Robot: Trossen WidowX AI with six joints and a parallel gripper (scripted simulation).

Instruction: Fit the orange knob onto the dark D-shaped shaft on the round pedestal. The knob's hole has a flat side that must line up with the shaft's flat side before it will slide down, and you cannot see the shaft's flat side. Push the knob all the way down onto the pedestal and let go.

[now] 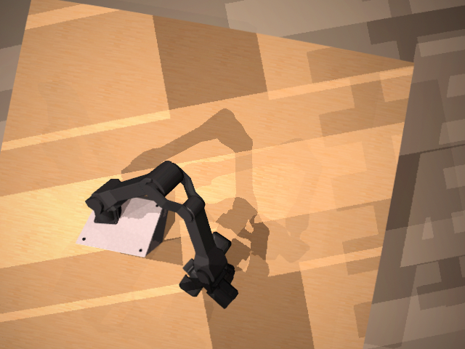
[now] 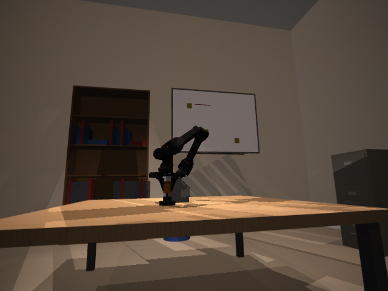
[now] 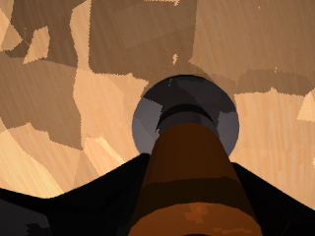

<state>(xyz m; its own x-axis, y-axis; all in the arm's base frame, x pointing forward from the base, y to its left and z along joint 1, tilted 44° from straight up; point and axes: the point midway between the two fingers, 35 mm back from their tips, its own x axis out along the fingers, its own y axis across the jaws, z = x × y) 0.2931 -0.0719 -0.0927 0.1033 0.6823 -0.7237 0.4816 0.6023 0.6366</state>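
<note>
My gripper tip is now 2 cm below the orange knob. From my gripper tip the other things lie so: dark round pedestal: 4 cm below.
</note>
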